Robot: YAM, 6 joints.
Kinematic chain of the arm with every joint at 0, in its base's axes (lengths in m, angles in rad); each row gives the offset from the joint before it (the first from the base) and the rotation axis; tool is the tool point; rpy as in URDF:
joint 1: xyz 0 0 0.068 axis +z
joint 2: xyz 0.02 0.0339 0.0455 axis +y
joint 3: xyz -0.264 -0.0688 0 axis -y
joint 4: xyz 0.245 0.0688 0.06 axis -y
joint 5: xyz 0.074 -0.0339 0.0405 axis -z
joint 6: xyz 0.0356 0 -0.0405 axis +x
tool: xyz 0 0 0 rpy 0 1.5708 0
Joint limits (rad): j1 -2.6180..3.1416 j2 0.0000..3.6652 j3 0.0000..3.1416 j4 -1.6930..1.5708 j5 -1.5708..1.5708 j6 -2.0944..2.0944
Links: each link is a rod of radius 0.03 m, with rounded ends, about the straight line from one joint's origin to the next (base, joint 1, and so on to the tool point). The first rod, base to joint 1, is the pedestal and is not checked.
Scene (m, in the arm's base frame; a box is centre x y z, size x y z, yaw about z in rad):
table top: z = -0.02
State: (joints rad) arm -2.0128 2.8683 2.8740 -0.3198 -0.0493 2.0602
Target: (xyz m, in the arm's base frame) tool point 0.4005 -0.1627 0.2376
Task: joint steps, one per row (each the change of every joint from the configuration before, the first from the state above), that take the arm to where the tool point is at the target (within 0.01 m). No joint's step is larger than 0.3 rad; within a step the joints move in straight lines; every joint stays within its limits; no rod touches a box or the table.
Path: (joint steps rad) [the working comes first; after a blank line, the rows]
Joints at the target: -0.4007 2.1323 1.9234 -1.1815 -0.1811 2.0602
Straight joint move there: clear.

1: 0.2687 -0.1227 -0.1584 -0.1436 -0.0220 0.0000
2: 0.2687 -0.1226 -0.1585 -0.1436 -0.0219 0.0000
3: 0.2686 -0.1227 -0.1584 -0.1437 -0.0220 0.0000
4: 0.2687 -0.1227 -0.1585 -0.1436 -0.0220 0.0000
5: 0.2687 -0.1226 -0.1584 -0.1436 -0.0219 0.0000
6: 0.2687 -0.1227 -0.1584 -0.1436 -0.0220 0.0000

